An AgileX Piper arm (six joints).
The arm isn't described. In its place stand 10 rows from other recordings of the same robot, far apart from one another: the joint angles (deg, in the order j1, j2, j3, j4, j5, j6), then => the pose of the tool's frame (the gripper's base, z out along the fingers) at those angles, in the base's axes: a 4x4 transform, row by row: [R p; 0 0 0 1], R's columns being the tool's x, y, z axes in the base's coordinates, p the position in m.
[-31.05 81.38 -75.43 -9.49 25.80 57.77] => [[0.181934 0.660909 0.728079 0.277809], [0.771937 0.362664 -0.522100 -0.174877], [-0.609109 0.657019 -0.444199 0.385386], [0 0 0 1]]
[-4.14 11.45 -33.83 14.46 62.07 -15.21] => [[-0.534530 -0.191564 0.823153 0.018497], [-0.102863 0.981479 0.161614 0.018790], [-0.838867 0.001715 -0.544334 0.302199], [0 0 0 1]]
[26.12 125.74 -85.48 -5.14 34.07 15.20] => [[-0.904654 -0.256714 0.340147 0.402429], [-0.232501 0.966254 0.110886 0.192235], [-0.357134 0.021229 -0.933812 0.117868], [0 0 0 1]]
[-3.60 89.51 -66.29 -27.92 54.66 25.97] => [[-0.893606 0.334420 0.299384 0.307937], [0.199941 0.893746 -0.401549 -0.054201], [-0.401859 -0.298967 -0.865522 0.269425], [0 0 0 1]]
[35.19 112.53 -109.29 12.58 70.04 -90.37] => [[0.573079 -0.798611 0.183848 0.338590], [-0.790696 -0.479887 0.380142 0.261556], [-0.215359 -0.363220 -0.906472 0.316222], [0 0 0 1]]
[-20.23 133.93 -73.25 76.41 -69.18 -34.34] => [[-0.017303 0.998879 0.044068 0.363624], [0.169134 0.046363 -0.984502 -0.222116], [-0.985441 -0.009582 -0.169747 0.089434], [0 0 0 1]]
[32.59 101.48 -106.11 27.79 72.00 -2.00] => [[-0.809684 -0.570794 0.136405 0.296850], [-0.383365 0.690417 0.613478 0.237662], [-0.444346 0.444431 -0.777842 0.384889], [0 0 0 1]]
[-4.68 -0.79 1.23 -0.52 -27.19 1.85] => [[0.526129 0.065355 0.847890 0.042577], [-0.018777 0.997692 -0.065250 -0.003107], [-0.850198 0.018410 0.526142 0.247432], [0 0 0 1]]
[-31.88 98.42 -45.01 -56.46 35.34 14.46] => [[-0.999919 0.012507 0.002159 0.223040], [0.009055 0.822215 -0.569106 -0.190389], [-0.008893 -0.569040 -0.822262 0.148920], [0 0 0 1]]
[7.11 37.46 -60.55 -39.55 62.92 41.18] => [[-0.303214 0.533697 0.789449 0.081955], [0.253945 0.843746 -0.472868 -0.041769], [-0.918462 0.057097 -0.391365 0.427247], [0 0 0 1]]
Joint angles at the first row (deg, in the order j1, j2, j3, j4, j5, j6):
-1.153 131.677 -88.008 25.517 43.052 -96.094
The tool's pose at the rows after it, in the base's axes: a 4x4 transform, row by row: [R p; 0 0 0 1], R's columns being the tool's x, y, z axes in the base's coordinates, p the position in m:
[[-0.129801 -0.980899 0.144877 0.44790], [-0.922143 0.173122 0.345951 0.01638], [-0.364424 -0.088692 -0.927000 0.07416], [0 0 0 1]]
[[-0.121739 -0.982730 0.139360 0.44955], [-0.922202 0.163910 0.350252 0.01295], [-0.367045 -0.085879 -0.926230 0.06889], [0 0 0 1]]
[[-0.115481 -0.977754 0.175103 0.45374], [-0.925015 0.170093 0.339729 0.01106], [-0.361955 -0.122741 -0.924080 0.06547], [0 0 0 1]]
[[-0.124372 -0.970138 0.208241 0.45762], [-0.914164 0.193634 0.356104 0.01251], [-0.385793 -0.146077 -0.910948 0.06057], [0 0 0 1]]
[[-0.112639 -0.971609 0.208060 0.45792], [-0.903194 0.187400 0.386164 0.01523], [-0.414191 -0.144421 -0.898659 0.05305], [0 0 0 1]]
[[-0.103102 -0.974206 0.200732 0.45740], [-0.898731 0.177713 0.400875 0.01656], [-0.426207 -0.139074 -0.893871 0.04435], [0 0 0 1]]
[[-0.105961 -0.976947 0.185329 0.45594], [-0.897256 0.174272 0.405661 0.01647], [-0.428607 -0.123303 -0.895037 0.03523], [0 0 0 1]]
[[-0.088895 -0.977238 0.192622 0.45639], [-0.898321 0.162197 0.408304 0.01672], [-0.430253 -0.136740 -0.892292 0.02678], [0 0 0 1]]
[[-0.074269 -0.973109 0.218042 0.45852], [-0.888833 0.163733 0.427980 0.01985], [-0.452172 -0.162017 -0.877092 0.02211], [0 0 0 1]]
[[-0.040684 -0.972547 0.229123 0.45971], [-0.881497 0.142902 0.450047 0.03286], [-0.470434 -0.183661 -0.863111 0.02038], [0 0 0 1]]
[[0.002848 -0.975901 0.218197 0.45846], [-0.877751 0.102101 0.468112 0.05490], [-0.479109 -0.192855 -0.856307 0.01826], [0 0 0 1]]
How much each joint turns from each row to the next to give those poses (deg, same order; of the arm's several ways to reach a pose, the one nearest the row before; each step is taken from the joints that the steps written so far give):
-0.837 2.741 -2.840 3.136 3.963 -5.805
-0.490 1.037 -0.699 0.324 0.272 -1.235
-0.117 0.605 -0.276 0.487 -2.368 -0.971
0.000 0.891 -0.200 2.939 -1.961 -1.570
0.000 1.126 0.000 3.167 -0.163 -3.047
0.000 1.190 0.001 1.657 -0.186 -2.084
-0.069 1.176 -0.001 0.456 0.000 -0.688
0.000 1.134 0.001 1.351 -1.168 -2.429
0.173 0.790 -0.002 3.601 -1.255 -3.450
1.436 0.391 0.002 2.999 -0.741 -2.856
2.664 0.358 0.000 1.596 -0.462 -1.422

